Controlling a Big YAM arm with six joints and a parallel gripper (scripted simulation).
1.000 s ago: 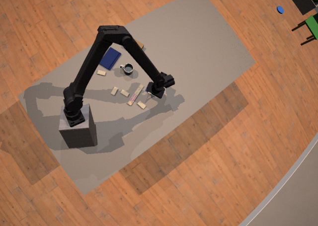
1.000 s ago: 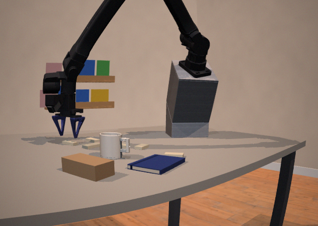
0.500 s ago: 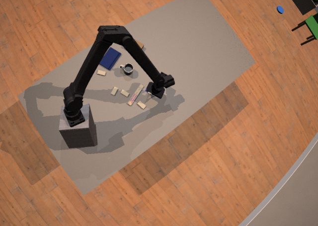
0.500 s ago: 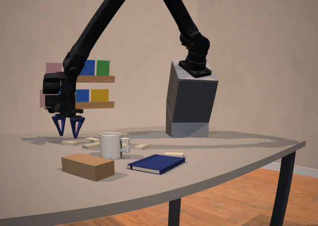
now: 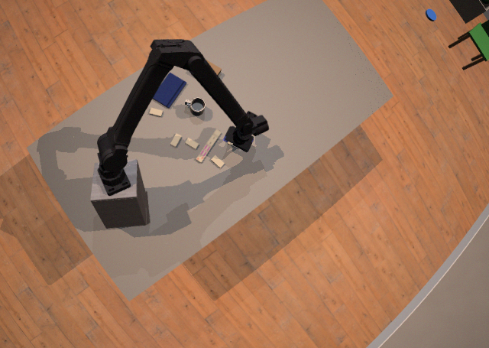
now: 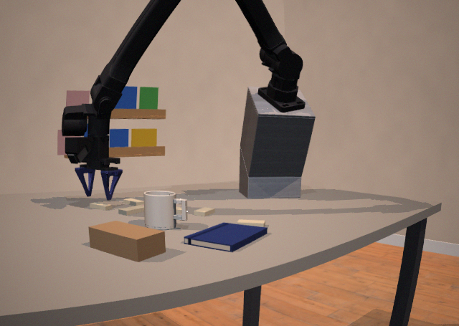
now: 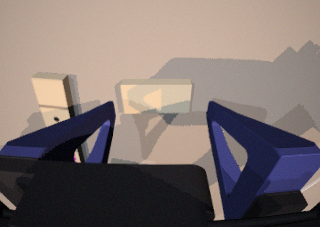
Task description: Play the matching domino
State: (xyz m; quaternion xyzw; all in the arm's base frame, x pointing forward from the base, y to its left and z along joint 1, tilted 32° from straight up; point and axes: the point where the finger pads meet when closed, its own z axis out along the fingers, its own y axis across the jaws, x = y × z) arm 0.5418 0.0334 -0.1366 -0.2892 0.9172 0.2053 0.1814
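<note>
The cream domino is 30 mm below my hand. From my hand the other things lie so: blue book (170 mm behind, 350 mm to the left, 30 mm below); brown box (30 mm ahead, 360 mm to the left, 20 mm below); white mug (90 mm behind, 220 mm to the left).
</note>
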